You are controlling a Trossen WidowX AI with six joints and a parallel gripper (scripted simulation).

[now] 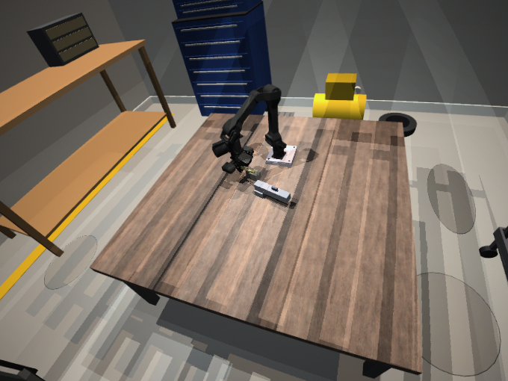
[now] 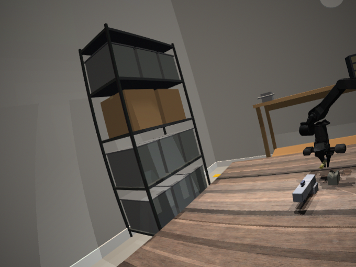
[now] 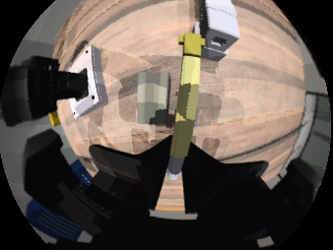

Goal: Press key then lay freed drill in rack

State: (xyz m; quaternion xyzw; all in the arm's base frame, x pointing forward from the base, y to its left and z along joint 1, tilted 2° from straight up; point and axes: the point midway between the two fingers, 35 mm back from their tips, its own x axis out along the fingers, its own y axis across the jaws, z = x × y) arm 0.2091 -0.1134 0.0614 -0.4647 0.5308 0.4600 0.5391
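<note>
Right now my gripper tip is 1 cm short of the drill, 4 cm to the right of it and 3 cm below it. Round my gripper tip: small rack 3 cm behind, 5 cm to the left, 3 cm below; then grey housing block 7 cm ahead, 20 cm to the left, 1 cm below; then dark key 7 cm ahead, 23 cm to the left.
</note>
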